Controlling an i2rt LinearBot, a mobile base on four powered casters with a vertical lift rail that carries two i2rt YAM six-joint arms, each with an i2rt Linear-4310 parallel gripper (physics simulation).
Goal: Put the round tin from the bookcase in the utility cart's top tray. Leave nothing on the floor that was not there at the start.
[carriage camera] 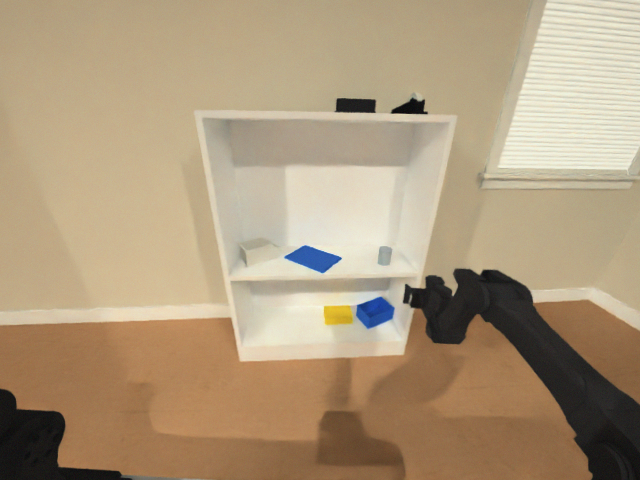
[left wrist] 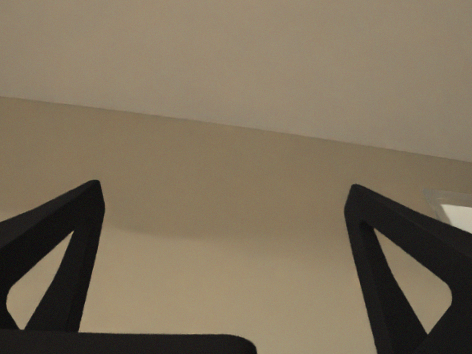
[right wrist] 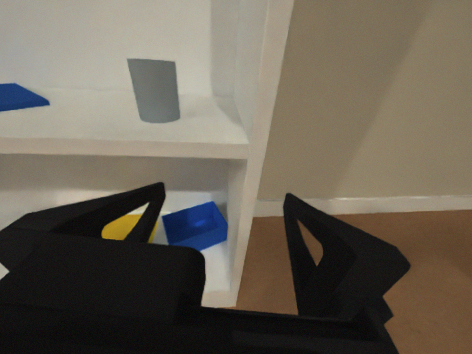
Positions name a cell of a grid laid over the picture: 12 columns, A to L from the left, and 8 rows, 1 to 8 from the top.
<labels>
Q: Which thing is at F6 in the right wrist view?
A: A blue box.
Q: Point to a grey box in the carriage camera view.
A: At E5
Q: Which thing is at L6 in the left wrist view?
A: My left gripper.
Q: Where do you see a window with blinds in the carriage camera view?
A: At K3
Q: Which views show the blue box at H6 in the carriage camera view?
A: The carriage camera view and the right wrist view only.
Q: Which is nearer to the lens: the flat blue book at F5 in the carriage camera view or the blue box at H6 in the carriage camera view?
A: The flat blue book.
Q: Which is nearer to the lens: the round grey tin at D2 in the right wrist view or the yellow block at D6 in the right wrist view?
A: The round grey tin.
</labels>
